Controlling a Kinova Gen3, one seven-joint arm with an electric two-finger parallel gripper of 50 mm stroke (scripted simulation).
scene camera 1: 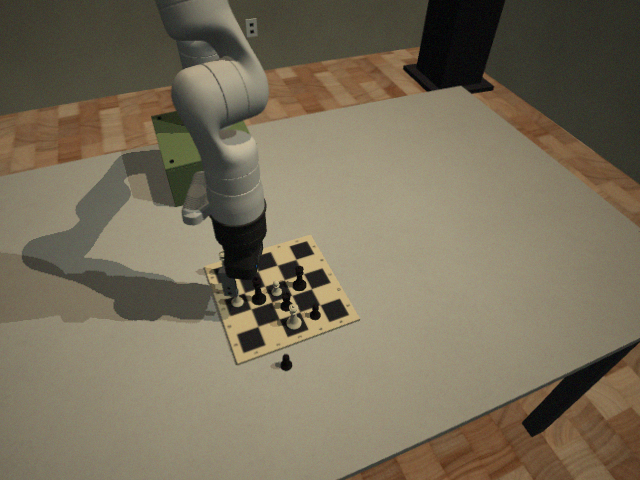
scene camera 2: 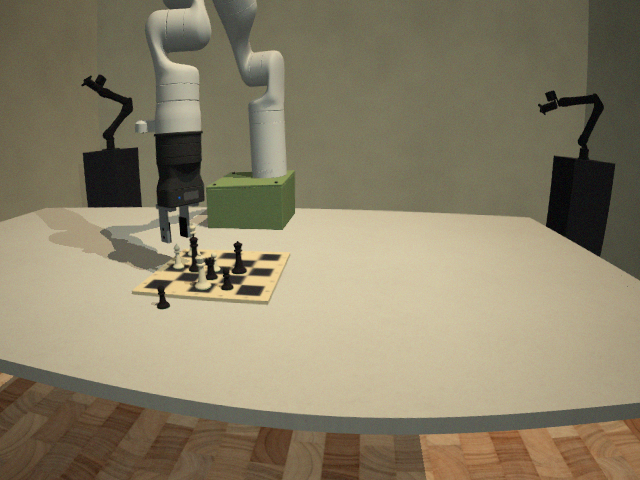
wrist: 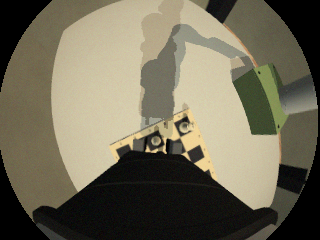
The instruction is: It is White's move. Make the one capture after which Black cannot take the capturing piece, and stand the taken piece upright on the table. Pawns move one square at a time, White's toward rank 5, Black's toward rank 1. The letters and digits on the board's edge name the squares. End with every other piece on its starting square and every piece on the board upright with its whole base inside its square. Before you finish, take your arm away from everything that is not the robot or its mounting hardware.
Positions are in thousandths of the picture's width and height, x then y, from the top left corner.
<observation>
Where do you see a chessboard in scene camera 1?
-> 398,691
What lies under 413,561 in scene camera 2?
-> A chessboard.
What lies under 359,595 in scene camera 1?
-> My gripper.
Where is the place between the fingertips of my gripper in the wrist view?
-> At 489,598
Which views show my gripper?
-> Scene camera 1, scene camera 2 and the wrist view: all of them.
</observation>
